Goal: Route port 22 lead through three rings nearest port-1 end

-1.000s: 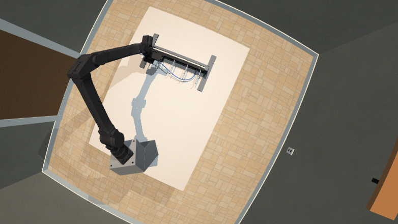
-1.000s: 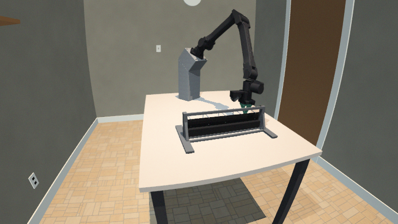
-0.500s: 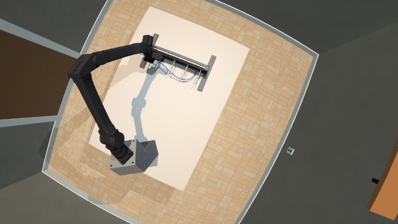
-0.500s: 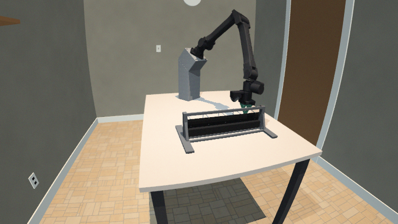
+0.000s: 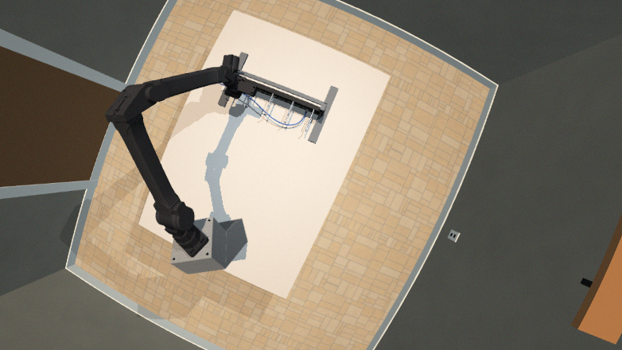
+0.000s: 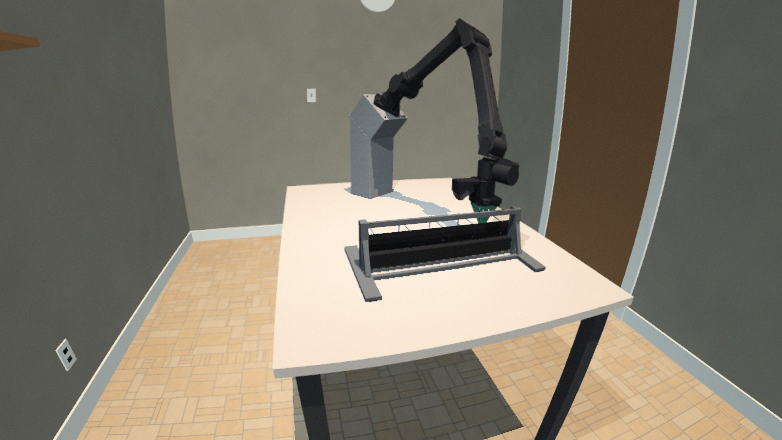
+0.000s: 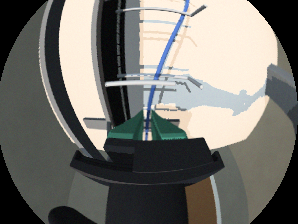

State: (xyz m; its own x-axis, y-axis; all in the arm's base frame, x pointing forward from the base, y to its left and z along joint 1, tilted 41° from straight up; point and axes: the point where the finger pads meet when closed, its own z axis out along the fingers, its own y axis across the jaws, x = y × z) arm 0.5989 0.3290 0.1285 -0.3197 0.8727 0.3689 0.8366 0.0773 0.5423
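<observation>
Now: the grey rack 120 mm to the right of my hand, 110 mm ahead of it and 10 mm below it.
</observation>
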